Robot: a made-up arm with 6 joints. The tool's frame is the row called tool. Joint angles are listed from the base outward. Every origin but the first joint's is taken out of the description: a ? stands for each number. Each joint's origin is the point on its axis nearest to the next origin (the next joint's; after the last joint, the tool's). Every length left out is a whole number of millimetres.
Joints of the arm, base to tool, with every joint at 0 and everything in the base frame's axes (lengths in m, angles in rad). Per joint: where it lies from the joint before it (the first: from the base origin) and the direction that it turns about. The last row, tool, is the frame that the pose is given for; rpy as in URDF.
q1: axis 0 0 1 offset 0 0 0.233
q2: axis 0 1 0 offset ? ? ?
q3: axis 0 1 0 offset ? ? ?
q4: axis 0 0 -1 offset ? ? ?
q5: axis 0 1 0 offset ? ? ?
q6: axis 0 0 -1 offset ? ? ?
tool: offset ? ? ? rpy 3.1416 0 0
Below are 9 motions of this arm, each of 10 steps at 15 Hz.
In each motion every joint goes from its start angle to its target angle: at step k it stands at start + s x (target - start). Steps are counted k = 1, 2, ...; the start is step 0. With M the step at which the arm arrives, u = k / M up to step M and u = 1 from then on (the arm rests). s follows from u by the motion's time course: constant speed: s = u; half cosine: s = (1 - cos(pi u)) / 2; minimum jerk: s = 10 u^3 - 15 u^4 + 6 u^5.
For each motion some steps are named. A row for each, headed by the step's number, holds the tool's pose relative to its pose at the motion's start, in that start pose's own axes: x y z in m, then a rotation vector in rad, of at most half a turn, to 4 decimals.
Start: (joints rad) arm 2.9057 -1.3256 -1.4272 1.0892 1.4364 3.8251
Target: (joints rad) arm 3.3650 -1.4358 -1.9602 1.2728 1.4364 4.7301
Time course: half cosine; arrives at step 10
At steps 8, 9, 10:
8: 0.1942 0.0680 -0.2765 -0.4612 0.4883 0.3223
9: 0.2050 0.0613 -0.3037 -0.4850 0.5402 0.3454
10: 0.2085 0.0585 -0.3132 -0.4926 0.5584 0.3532

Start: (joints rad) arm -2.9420 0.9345 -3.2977 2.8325 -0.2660 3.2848
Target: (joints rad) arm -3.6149 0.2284 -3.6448 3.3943 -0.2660 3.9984
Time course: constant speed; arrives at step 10
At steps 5, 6, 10:
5: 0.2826 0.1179 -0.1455 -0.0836 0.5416 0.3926
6: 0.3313 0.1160 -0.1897 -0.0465 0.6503 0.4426
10: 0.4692 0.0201 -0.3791 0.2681 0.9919 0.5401

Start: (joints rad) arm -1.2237 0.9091 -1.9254 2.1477 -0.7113 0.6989
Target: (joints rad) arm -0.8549 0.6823 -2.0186 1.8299 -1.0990 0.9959
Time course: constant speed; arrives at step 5
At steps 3, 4, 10:
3: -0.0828 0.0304 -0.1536 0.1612 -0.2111 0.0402
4: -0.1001 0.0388 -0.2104 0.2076 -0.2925 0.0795
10: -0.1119 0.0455 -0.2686 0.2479 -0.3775 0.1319

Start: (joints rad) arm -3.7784 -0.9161 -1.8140 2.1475 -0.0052 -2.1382
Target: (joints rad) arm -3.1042 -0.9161 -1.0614 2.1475 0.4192 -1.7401
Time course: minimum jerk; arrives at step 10
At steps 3, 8, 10:
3: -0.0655 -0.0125 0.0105 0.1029 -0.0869 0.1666
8: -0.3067 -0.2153 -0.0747 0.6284 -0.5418 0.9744
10: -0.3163 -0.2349 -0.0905 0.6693 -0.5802 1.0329

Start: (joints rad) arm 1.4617 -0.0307 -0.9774 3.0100 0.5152 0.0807
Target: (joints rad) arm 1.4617 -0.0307 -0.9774 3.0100 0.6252 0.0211
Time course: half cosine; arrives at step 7
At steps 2, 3, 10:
2: -0.0018 0.0001 0.0013 -0.0016 -0.0206 -0.0112
3: -0.0037 0.0003 0.0027 -0.0030 -0.0427 -0.0232
10: -0.0097 0.0008 0.0067 -0.0056 -0.1099 -0.0595

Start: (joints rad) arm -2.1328 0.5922 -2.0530 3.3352 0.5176 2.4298
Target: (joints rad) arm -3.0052 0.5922 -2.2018 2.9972 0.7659 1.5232
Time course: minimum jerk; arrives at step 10
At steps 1, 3, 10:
1: -0.0020 0.0048 0.0009 -0.0070 0.0003 -0.0131
3: -0.0351 0.0938 0.0101 -0.1298 -0.0055 -0.2525
10: -0.1100 0.5605 -0.1390 -0.6253 -0.3661 -1.6239

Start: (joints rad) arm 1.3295 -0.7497 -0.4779 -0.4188 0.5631 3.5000
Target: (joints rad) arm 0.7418 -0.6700 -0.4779 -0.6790 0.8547 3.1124
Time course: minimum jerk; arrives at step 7
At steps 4, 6, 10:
4: 0.0502 -0.1589 0.0427 0.3257 0.3258 -0.0924
6: 0.0981 -0.2415 0.0443 0.4408 0.5537 -0.1164
10: 0.1018 -0.2468 0.0438 0.4467 0.5700 -0.1172

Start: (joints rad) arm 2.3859 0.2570 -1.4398 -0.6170 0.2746 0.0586
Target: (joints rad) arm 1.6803 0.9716 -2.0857 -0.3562 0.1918 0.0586
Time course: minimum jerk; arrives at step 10
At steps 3, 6, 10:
3: -0.0378 0.0596 0.0359 -0.0590 -0.0521 0.1051
6: -0.2186 0.2418 0.1005 -0.2706 -0.1924 0.4438
10: -0.3646 0.3311 0.0954 -0.4185 -0.2597 0.6502

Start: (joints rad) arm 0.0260 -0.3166 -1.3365 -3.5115 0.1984 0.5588
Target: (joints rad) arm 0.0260 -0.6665 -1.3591 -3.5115 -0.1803 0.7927
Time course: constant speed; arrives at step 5
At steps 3, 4, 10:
3: -0.0984 0.0162 -0.0594 0.0761 -0.0322 0.1334
4: -0.1280 0.0216 -0.0840 0.1005 -0.0455 0.1819
10: -0.1557 0.0270 -0.1108 0.1241 -0.0599 0.2323

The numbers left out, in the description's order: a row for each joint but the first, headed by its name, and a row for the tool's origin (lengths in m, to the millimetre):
q2: 0 0 0
q3: 0.038 0 0.204
q4: 0.097 0 -0.43
q5: 0 0 0
q6: 0.066 0 -0.085
tool: 0 0 0

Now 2 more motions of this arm.
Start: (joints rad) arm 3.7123 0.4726 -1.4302 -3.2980 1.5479 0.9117
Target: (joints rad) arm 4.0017 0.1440 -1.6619 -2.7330 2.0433 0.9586
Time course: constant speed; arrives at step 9
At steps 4, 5, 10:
4: -0.0431 0.1166 0.1268 -0.2558 -0.4435 0.1104
5: -0.0583 0.1486 0.1511 -0.3120 -0.5575 0.1433
10: -0.1340 0.2760 0.2159 -0.4906 -1.0260 0.2880

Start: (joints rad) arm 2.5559 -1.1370 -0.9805 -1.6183 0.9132 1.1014
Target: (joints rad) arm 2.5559 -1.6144 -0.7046 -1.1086 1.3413 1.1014
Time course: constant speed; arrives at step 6
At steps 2, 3, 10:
2: -0.0075 0.0432 -0.0135 -0.0774 -0.1563 0.1501
3: -0.0144 0.0625 -0.0212 -0.1080 -0.2394 0.2194
10: -0.0451 0.1095 -0.0479 -0.1650 -0.5047 0.4004

